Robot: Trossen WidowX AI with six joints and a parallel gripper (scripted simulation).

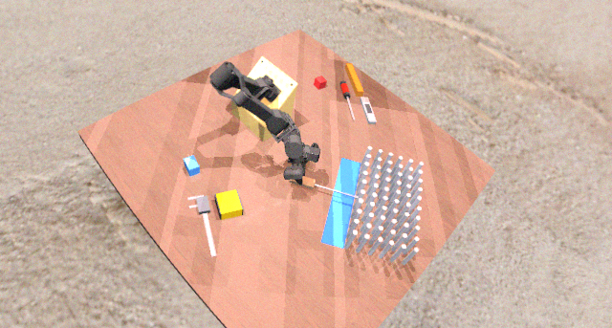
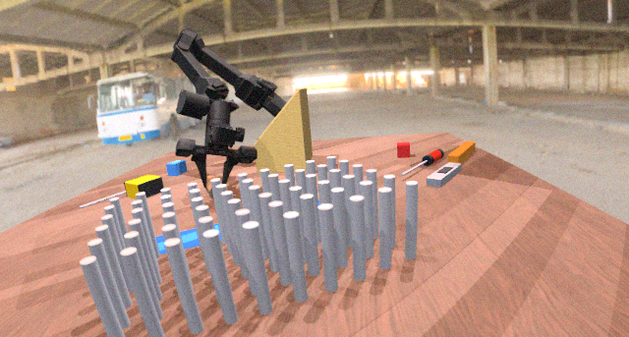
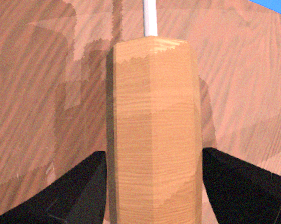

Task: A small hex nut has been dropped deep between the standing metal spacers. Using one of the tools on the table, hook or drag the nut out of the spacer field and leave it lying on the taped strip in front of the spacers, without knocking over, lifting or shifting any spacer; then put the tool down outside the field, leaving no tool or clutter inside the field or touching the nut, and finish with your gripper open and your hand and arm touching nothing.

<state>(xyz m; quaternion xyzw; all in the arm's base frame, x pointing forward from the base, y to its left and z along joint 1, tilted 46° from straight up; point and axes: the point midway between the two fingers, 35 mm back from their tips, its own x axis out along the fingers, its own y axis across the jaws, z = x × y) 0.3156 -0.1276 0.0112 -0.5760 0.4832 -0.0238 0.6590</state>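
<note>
Right now my gripper tip is 130 mm short of the blue taped strip, 90 mm to the right of it and 40 mm above it. From my gripper tip the other things lie so: flat block (530 mm to the left, 140 mm behind, 20 mm below); blue cube (290 mm behind, 280 mm to the right, 20 mm below); red cube (460 mm to the left, 390 mm behind, 20 mm below).
</note>
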